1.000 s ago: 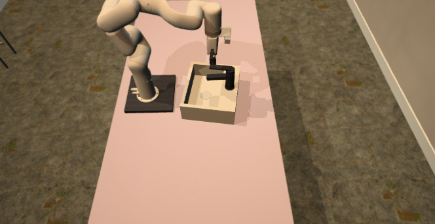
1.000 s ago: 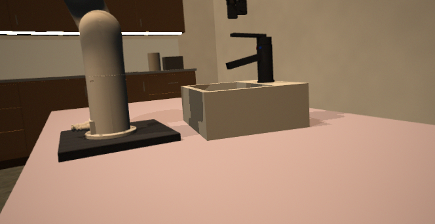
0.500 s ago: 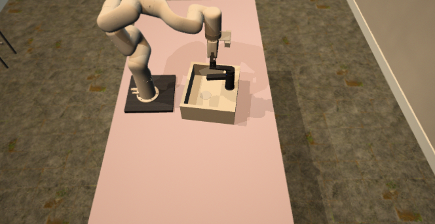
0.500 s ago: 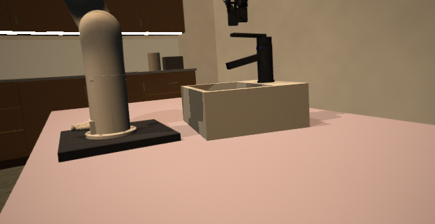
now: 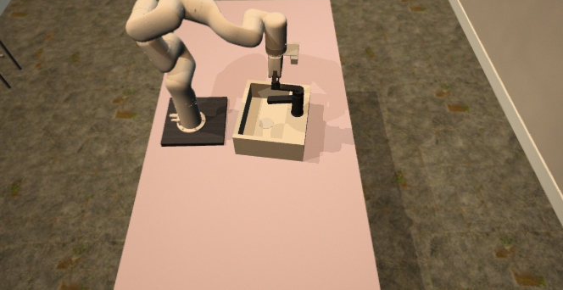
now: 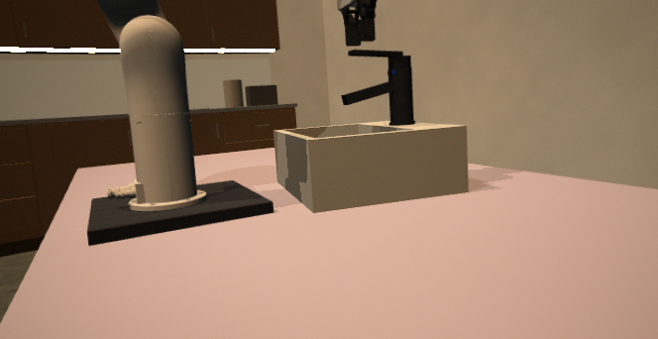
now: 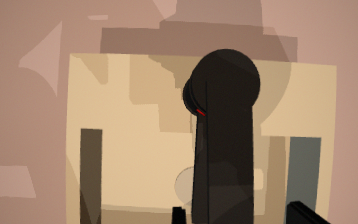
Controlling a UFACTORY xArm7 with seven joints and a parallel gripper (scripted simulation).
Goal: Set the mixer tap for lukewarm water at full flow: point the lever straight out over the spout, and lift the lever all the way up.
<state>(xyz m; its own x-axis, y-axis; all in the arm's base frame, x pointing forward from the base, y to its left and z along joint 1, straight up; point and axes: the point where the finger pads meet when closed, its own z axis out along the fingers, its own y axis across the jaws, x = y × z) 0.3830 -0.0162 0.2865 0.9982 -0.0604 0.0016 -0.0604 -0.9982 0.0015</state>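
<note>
The lever lies 3 cm ahead of my hand and 4 cm below it. The rest, counted from my hand: beige sink basin 3 cm behind, 1 cm to the left, 27 cm below; then black mixer tap 6 cm ahead, 8 cm below.
</note>
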